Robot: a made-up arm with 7 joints.
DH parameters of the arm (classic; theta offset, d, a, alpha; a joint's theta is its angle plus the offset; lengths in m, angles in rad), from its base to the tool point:
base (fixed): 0 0.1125 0.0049 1.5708
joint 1: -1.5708 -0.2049 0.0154 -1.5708
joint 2: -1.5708 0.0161 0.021 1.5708
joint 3: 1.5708 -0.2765 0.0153 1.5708
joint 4: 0 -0.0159 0.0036 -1.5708
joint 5: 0 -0.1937 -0.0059 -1.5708
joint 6: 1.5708 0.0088 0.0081 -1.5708
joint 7: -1.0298 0 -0.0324 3.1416
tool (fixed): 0.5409 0.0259 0 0
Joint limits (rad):
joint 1: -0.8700..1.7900
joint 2: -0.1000..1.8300
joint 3: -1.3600..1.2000
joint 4: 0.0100..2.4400
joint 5: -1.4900..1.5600
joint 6: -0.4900..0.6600
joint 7: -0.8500..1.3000
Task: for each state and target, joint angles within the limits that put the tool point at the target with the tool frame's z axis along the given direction. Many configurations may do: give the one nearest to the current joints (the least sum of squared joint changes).
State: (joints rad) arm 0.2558 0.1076 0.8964 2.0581 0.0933 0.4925 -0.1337
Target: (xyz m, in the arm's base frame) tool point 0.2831 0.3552 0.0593 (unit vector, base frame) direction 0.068 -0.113 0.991
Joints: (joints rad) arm 0.7351 0.1133 0.8127 1.7998 -0.7578 0.6600 -0.0364
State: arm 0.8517 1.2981 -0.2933 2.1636 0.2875 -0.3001 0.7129
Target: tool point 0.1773 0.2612 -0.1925 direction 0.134 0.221 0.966
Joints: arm 0.0309 0.6128 -0.7358 1.5325 0.7924 -0.4072 0.7771
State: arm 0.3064 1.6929 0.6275 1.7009 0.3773 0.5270 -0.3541
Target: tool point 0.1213 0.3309 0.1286 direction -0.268 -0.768 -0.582
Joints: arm -0.1755 1.4682 0.8122 2.4400 -0.3724 0.1377 -0.1155
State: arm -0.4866 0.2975 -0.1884 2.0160 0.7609 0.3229 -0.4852
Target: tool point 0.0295 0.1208 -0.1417 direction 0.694 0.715 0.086
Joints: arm -0.7638 -0.0212 -0.4265 2.0442 1.0750 0.3607 -0.4807
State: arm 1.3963 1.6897 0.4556 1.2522 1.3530 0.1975 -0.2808
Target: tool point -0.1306 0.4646 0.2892 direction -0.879 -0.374 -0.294
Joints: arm 1.5349 1.6765 0.6376 1.4251 1.2382 0.2344 -0.1851
